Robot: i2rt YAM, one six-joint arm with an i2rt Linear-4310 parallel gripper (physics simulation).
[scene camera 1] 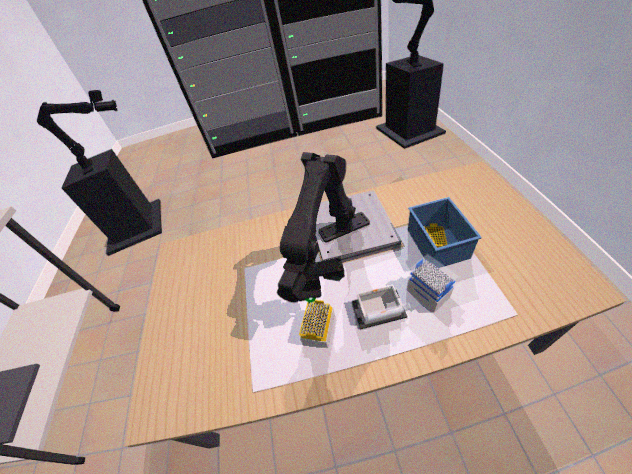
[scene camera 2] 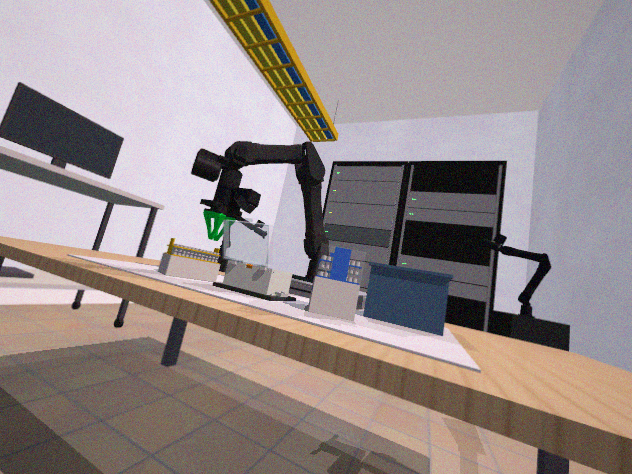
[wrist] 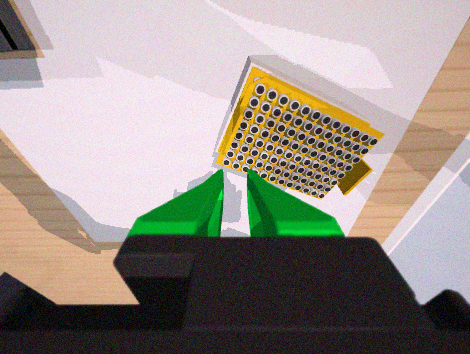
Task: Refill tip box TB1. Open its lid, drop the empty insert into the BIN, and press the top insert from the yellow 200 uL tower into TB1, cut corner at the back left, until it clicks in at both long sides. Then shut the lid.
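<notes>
The yellow 200 uL tower (scene camera 1: 316, 320) (scene camera 2: 188, 267) (wrist: 300, 140) stands at the left of the mat, with its tip-filled yellow insert on top. TB1 (scene camera 1: 361, 312) (scene camera 2: 247, 278) sits in a dark holder at mid-mat; its clear lid (scene camera 2: 246, 242) stands open and no insert shows inside. The blue BIN (scene camera 1: 462, 251) (scene camera 2: 408, 298) stands at the back right with a yellow insert (scene camera 1: 436, 234) inside. My gripper (scene camera 1: 311, 300) (scene camera 2: 215, 238) (wrist: 235, 177) has its green fingers nearly together, with nothing between them. It hangs above the tower, by one long edge near a corner in the wrist view.
A blue tip tower (scene camera 1: 432, 278) (scene camera 2: 341, 264) stands between TB1 and the BIN. TB1's raised lid stands close to my gripper in the scene camera 2 view. The arm's grey base plate (scene camera 1: 375, 209) lies behind the white mat (scene camera 1: 275, 367).
</notes>
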